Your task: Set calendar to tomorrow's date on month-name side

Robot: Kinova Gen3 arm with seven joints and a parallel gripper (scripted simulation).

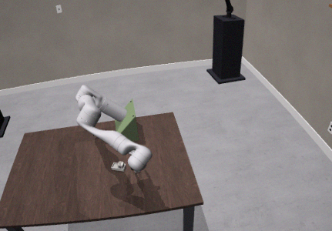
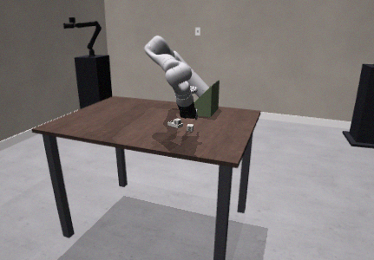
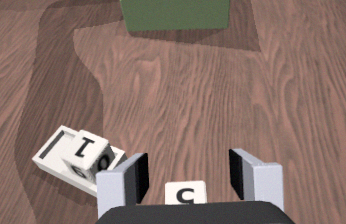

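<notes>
The digit cube is 7 cm below my hand and 1 cm behind it. Also, from my hand: white calendar tray (10 cm to the right, 7 cm below, 6 cm behind); white cube (9 cm to the right, 6 cm below, 5 cm behind).
</notes>
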